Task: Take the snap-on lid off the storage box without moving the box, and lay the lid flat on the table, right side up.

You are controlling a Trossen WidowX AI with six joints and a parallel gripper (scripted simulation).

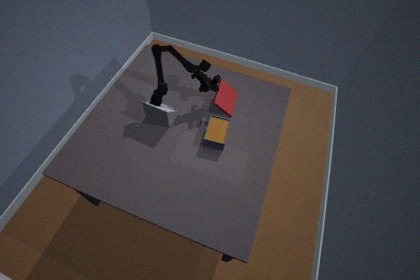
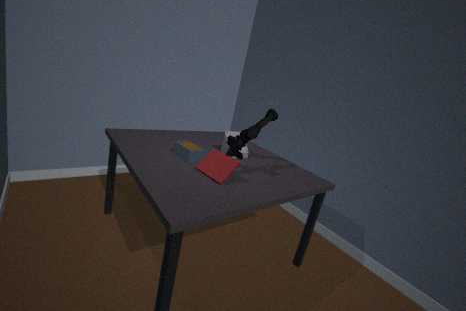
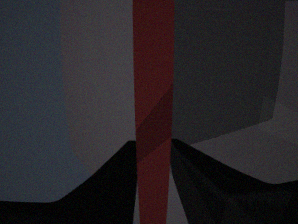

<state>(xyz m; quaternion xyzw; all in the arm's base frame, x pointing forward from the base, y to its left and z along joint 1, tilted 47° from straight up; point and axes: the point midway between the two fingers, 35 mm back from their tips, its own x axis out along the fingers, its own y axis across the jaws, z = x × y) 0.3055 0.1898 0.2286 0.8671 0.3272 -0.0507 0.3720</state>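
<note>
My gripper tip is 6 cm short of the red lid, 5 cm above it and 1 cm to the right of it. The rest, counted from my gripper tip: grey storage box 28 cm to the right, 11 cm ahead, 7 cm below.
</note>
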